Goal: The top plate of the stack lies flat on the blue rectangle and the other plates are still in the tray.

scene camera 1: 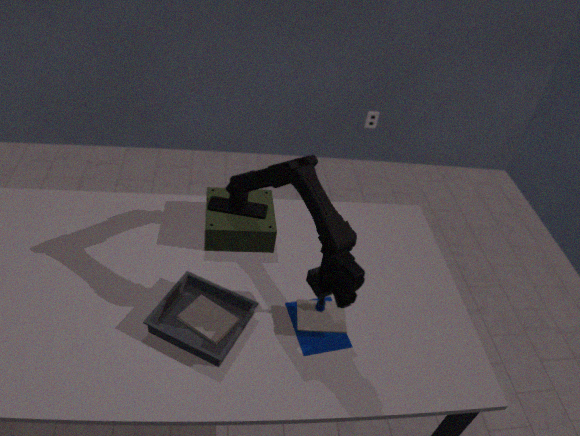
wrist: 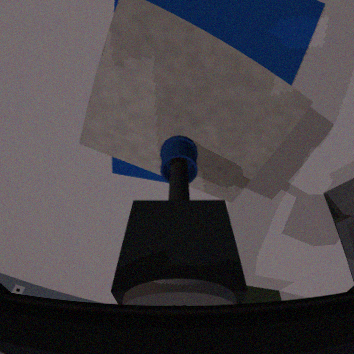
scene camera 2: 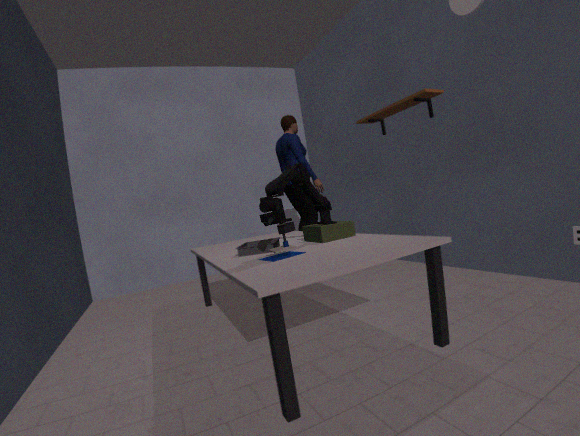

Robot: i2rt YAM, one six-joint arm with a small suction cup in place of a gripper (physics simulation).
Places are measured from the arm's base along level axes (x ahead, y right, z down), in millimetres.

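Where they show: hand, tool point: (scene camera 1: 319, 309) (wrist: 178, 146); arm's base, link origin: (scene camera 1: 237, 208) (scene camera 2: 326, 223).
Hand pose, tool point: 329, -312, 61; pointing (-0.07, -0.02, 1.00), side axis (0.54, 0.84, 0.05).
Observation:
Things, the pixels of their top centre, and the offset from my tool point, as dx, dy, dz. "pt": a spot on its surface instead.
- pale square plate, top centre: (wrist: 191, 123) (scene camera 1: 321, 314) (scene camera 2: 281, 246) +28, -6, -14
- blue rectangle, surface spot: (wrist: 256, 35) pt +101, +5, +32
- grey tray, top centre: (scene camera 1: 202, 312) (scene camera 2: 259, 242) +97, +334, -17
A pale square plate (scene camera 1: 323, 319) (wrist: 182, 95) lies over the far part of the blue rectangle (scene camera 1: 325, 343) (wrist: 256, 35) (scene camera 2: 280, 256), turned against it and reaching past its edge. My suction cup (scene camera 1: 320, 305) (wrist: 178, 154) (scene camera 2: 285, 243) sits on the plate near its edge and holds it. I cannot tell whether the plate rests on the table or hangs just above it. The grey tray (scene camera 1: 164, 324) (scene camera 2: 256, 246) stands to the left with the other plates (scene camera 1: 208, 317) in it.
The arm's green base block (scene camera 1: 239, 236) (scene camera 2: 327, 231) stands behind the tray and rectangle. A corner of the tray (wrist: 342, 207) shows at the wrist view's right edge. A person (scene camera 2: 294, 159) stands behind the table. A shelf (scene camera 2: 398, 105) hangs on the wall.

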